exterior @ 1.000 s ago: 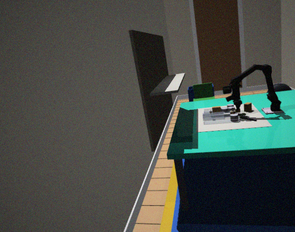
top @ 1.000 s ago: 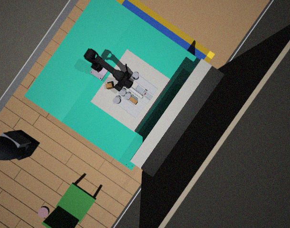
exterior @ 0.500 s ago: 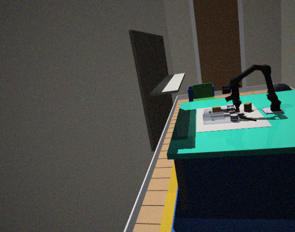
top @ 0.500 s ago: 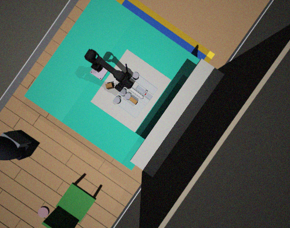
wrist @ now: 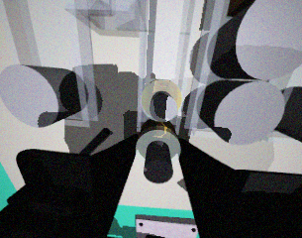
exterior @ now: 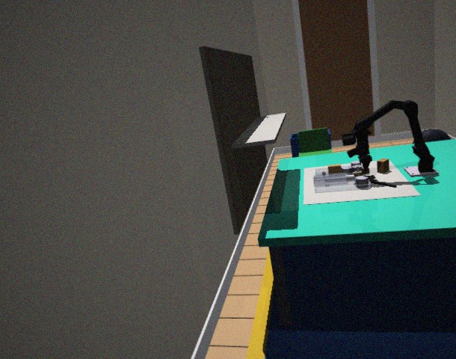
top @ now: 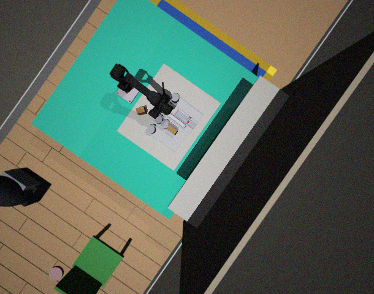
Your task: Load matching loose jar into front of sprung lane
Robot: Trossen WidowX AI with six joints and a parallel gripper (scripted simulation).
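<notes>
Right now the clear lane rack is 16 cm ahead of my gripper tip, 5 cm to the left of it and 3 cm below it. From my gripper tip the other things lie so: black stick 11 cm to the left, 9 cm behind, 5 cm below.
</notes>
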